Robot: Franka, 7 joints.
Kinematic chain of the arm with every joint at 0, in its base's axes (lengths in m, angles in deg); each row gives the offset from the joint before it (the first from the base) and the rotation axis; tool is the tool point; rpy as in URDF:
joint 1: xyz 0 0 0.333 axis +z
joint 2: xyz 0 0 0 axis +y
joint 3: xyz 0 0 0.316 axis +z
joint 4: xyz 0.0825 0 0 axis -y
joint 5: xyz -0.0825 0 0.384 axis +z
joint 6: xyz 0 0 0 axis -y
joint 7: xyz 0.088 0 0 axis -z
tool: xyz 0 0 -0.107 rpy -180 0 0
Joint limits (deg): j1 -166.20..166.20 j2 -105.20..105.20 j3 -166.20..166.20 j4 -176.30..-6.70 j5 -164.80..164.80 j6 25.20..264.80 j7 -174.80..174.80
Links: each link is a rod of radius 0.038 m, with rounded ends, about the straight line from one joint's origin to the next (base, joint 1, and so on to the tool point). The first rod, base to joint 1, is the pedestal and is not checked.
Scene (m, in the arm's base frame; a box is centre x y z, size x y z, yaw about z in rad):
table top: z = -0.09
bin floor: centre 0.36 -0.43 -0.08 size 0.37 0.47 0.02 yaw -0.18
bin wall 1: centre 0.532 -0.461 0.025 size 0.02 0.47 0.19 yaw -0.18
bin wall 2: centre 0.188 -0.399 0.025 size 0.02 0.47 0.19 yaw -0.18
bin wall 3: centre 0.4 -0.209 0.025 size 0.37 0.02 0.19 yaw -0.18
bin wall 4: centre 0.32 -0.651 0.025 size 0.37 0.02 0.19 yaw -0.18
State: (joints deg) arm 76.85 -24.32 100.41 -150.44 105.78 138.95 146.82
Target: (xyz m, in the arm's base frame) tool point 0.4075 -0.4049 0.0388
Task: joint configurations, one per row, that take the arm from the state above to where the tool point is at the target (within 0.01 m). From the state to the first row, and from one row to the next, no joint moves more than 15 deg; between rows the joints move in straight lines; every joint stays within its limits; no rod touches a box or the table.
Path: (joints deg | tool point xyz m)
1: 90.25 -25.30 110.67 -135.62 105.73 128.18 149.24 | -0.4666 -0.1926 0.2520
2: 103.64 -26.27 120.94 -120.79 105.67 117.42 151.65 | -0.3642 -0.4638 0.3065
3: 117.04 -27.25 131.20 -105.97 105.62 106.65 154.07 | -0.1144 -0.6455 0.3764
4: 130.43 -28.23 141.47 -91.14 105.57 95.89 156.49 | 0.2012 -0.6676 0.4612
5: 138.14 -38.57 153.83 -100.38 106.90 109.81 151.65 | 0.3458 -0.5810 0.2364
6: 145.85 -48.91 166.20 -109.62 108.24 123.72 146.82 | 0.4075 -0.4049 0.0388

